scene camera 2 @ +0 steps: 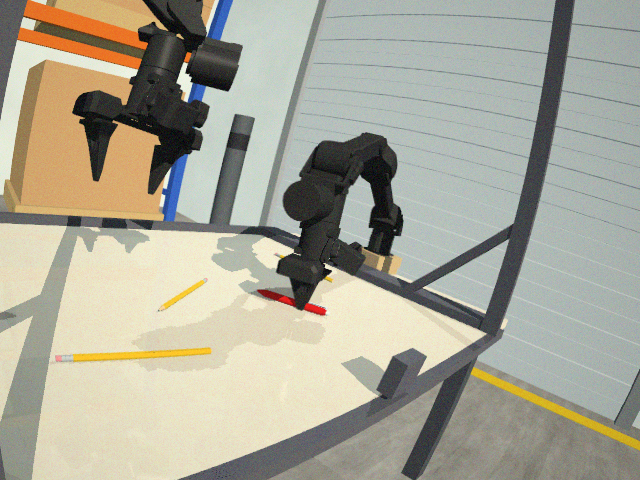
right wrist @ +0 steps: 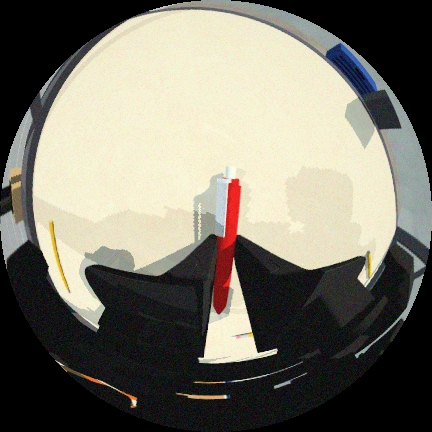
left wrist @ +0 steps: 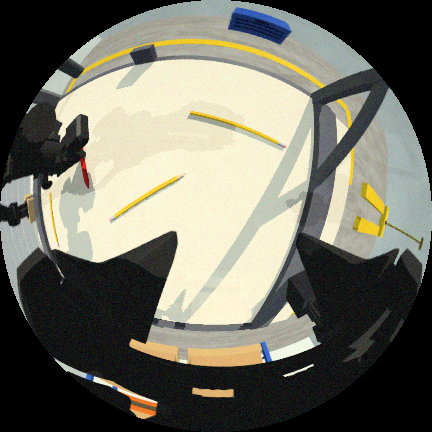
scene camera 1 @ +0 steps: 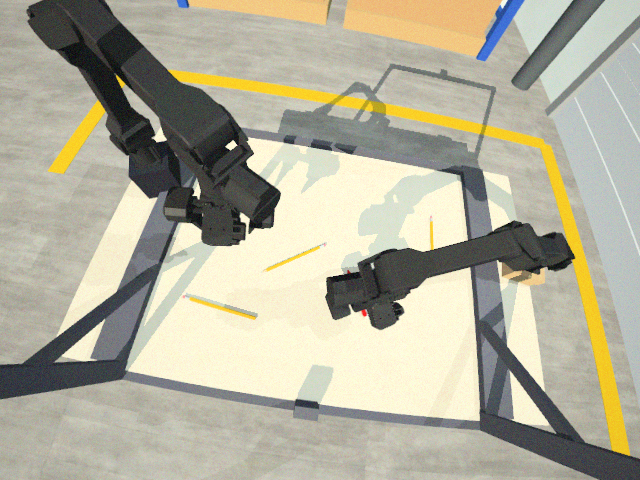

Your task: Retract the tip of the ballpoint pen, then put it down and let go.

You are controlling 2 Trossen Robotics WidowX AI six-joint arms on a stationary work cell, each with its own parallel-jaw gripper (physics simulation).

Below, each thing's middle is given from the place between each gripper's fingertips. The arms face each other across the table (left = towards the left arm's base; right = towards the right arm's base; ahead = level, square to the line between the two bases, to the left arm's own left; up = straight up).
The grey block (scene camera 2: 403,368) is 30 cm behind my left hand, 25 cm to the right of it and 13 cm below it.
My right hand is 26 cm past the grey block, 8 cm to the right of it and 3 cm below it.
